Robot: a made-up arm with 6 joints.
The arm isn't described. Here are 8 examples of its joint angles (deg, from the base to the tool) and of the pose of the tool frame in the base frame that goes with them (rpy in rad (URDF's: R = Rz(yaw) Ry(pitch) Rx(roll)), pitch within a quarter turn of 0, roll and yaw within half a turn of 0; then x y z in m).
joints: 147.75 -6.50 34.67 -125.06 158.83 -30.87
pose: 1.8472 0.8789 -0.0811 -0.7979 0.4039 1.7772
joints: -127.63 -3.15 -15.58 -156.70 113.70 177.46
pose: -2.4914 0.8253 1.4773 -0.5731 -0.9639 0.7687
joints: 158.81 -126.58 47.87 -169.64 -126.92 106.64
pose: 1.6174 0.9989 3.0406 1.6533 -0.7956 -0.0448
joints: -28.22 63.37 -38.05 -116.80 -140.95 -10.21
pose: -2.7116 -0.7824 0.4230 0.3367 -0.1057 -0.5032
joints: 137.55 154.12 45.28 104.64 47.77 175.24
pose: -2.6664 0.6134 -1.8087 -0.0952 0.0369 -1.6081
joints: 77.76 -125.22 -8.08 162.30 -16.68 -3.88
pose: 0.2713 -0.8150 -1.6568 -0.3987 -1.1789 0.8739
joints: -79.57 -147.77 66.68 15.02 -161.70 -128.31
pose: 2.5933 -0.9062 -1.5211 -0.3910 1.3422 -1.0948
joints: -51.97 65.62 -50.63 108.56 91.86 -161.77
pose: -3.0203 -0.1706 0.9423 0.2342 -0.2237 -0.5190
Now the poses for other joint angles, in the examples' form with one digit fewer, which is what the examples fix.
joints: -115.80 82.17 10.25 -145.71 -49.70 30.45
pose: 2.416 0.433 -1.528 -0.362 -1.027 -0.768
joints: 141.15 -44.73 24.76 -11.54 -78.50 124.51
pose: -2.102 0.150 2.663 0.178 0.041 1.965
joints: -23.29 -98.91 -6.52 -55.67 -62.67 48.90
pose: -0.893 -0.500 0.584 -0.690 0.207 1.366
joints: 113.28 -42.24 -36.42 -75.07 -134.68 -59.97
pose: 2.729 0.256 -1.954 -0.230 0.631 0.858
